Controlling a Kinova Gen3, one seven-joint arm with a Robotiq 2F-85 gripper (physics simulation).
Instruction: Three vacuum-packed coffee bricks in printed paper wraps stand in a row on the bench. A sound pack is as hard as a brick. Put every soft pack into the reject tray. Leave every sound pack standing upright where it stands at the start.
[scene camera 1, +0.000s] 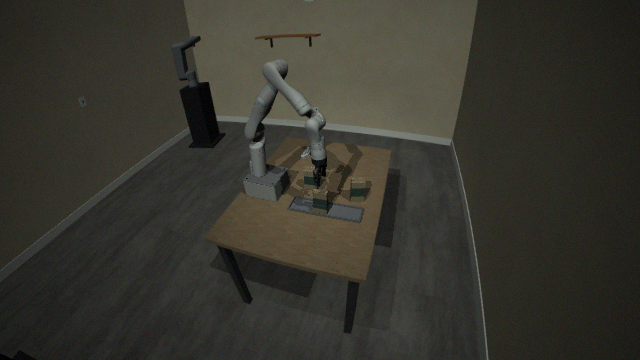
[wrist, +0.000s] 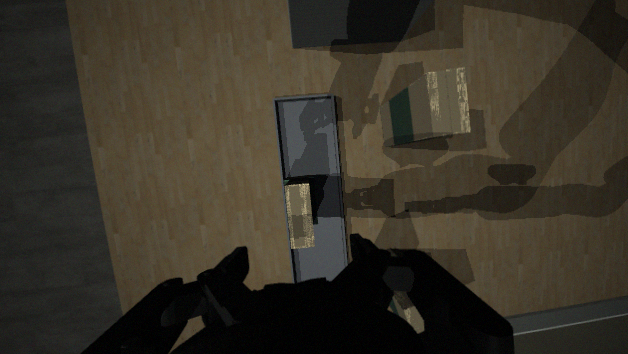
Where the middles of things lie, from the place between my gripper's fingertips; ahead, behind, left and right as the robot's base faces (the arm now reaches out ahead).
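There is the grey reject tray (wrist: 306, 134), and I see my gripper 2 cm to the right of it, 2 cm short of it and 23 cm above it.
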